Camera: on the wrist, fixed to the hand. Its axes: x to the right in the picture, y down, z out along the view.
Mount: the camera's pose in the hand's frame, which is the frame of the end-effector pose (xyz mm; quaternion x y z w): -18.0 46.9 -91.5 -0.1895 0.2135 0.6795 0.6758
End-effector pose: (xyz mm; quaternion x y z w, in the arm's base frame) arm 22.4 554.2 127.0 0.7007 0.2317 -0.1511 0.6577
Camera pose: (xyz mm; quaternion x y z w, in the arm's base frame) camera 23.2 641.4 184.4 0.5386 -0.1505 0.5383 0.6305
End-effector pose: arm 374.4 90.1 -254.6 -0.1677 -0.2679 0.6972 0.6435
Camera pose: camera 391.6 85.4 -357.5 0.5662 0.0618 -0.8219 0.0135
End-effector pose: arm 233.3 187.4 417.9 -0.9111 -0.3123 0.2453 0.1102
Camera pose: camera 292.3 135.2 486.4 0.9012 -0.3851 0.0130 0.1982
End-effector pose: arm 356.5 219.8 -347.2 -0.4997 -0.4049 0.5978 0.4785
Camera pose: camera 439.5 192.7 -404.4 0.8312 -0.0548 -0.5457 0.0911
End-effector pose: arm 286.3 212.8 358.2 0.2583 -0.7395 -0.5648 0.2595
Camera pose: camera 357.1 171.5 422.8 -0.2565 -0.5129 -0.2904 0.7660
